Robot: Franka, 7 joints.
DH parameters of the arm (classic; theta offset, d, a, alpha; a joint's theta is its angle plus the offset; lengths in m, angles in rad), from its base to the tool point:
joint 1: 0 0.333 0 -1.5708
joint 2: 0 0 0 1.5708
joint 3: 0 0.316 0.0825 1.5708
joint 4: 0 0 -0.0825 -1.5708
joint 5: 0 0.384 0 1.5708
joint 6: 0 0 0.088 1.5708
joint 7: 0 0.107 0 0
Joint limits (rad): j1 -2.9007..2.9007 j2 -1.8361..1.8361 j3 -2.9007..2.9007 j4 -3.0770..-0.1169 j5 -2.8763..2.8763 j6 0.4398..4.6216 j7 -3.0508..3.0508
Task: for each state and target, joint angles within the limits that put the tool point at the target. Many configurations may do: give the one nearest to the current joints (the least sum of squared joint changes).
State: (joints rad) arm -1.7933 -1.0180 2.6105 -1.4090 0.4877 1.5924 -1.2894
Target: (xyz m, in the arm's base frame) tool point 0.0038 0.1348 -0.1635
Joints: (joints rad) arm -1.3274 -1.5786 2.9007 -1.9705 0.7352 1.3473 -1.2894
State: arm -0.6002 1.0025 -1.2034 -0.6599 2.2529 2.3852 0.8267
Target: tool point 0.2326 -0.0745 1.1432
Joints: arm -0.1508 0.2508 -1.1727 -0.1170 2.2924 2.3088 0.8267
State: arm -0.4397 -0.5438 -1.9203 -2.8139 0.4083 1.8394 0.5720
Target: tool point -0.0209 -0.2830 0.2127
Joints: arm -0.3387 -0.6306 -1.7465 -2.7647 0.4602 1.8057 0.5720
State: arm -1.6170 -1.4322 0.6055 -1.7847 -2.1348 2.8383 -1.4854
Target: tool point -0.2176 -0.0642 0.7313
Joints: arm -1.9375 -1.3474 -0.4759 -2.4525 -2.2446 2.7517 -1.4854
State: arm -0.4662 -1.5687 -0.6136 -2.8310 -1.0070 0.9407 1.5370
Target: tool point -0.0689 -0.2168 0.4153
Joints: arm -0.5313 -1.5748 -0.6926 -2.8467 -1.0237 0.9005 1.5370
